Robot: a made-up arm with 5 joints. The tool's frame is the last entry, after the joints.
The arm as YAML. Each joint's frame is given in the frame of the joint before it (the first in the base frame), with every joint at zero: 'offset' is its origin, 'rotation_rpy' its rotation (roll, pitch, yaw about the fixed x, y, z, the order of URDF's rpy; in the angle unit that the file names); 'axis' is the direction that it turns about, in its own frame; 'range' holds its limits. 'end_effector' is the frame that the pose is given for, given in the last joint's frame.
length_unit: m
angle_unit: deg
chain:
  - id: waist
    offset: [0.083, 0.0, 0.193]
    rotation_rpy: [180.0, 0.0, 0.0]
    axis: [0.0, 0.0, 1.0]
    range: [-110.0, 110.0]
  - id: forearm
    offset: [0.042, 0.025, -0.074]
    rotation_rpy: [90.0, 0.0, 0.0]
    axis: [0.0, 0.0, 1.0]
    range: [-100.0, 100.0]
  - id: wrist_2
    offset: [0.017, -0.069, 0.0]
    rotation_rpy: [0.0, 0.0, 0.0]
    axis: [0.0, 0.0, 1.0]
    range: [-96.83, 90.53]
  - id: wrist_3
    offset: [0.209, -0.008, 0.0]
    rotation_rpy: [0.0, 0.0, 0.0]
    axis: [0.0, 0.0, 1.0]
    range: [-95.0, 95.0]
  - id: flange
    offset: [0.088, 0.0, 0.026]
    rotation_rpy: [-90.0, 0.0, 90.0]
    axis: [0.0, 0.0, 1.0]
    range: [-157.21, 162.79]
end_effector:
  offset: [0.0, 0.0, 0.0]
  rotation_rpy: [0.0, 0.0, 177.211]
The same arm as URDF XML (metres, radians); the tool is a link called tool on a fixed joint. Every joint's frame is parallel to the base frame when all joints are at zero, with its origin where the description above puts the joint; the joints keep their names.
<robot name="arm">
  <joint name="tool_joint" type="fixed">
    <parent link="link5"/>
    <child link="tool"/>
    <origin xyz="0.0000 0.0000 0.0000" rpy="1.5708 -1.5221 -1.5708"/>
  </joint>
  <joint name="flange" type="revolute">
    <parent link="link4"/>
    <child link="link5"/>
    <origin xyz="0.0880 0.0260 0.0000" rpy="0.0000 0.0000 0.0000"/>
    <axis xyz="-1 0 0"/>
    <limit lower="-2.7438" upper="2.8412"/>
  </joint>
  <joint name="wrist_3" type="revolute">
    <parent link="link3"/>
    <child link="link4"/>
    <origin xyz="0.2090 0.0000 0.0080" rpy="0.0000 0.0000 0.0000"/>
    <axis xyz="0 1 0"/>
    <limit lower="-1.6581" upper="1.6581"/>
  </joint>
  <joint name="wrist_2" type="revolute">
    <parent link="link2"/>
    <child link="link3"/>
    <origin xyz="0.0170 0.0000 0.0690" rpy="0.0000 0.0000 0.0000"/>
    <axis xyz="0 1 0"/>
    <limit lower="-1.6900" upper="1.5800"/>
  </joint>
  <joint name="forearm" type="revolute">
    <parent link="link1"/>
    <child link="link2"/>
    <origin xyz="0.0420 -0.0250 0.0740" rpy="0.0000 0.0000 0.0000"/>
    <axis xyz="0 1 0"/>
    <limit lower="-1.7453" upper="1.7453"/>
  </joint>
  <joint name="waist" type="revolute">
    <parent link="base"/>
    <child link="link1"/>
    <origin xyz="0.0830 0.0000 0.1930" rpy="0.0000 0.0000 0.0000"/>
    <axis xyz="0 0 -1"/>
    <limit lower="-1.9199" upper="1.9199"/>
  </joint>
  <link name="base"/>
  <link name="link1"/>
  <link name="link2"/>
  <link name="link3"/>
  <link name="link4"/>
  <link name="link5"/>
  <link name="tool"/>
</robot>

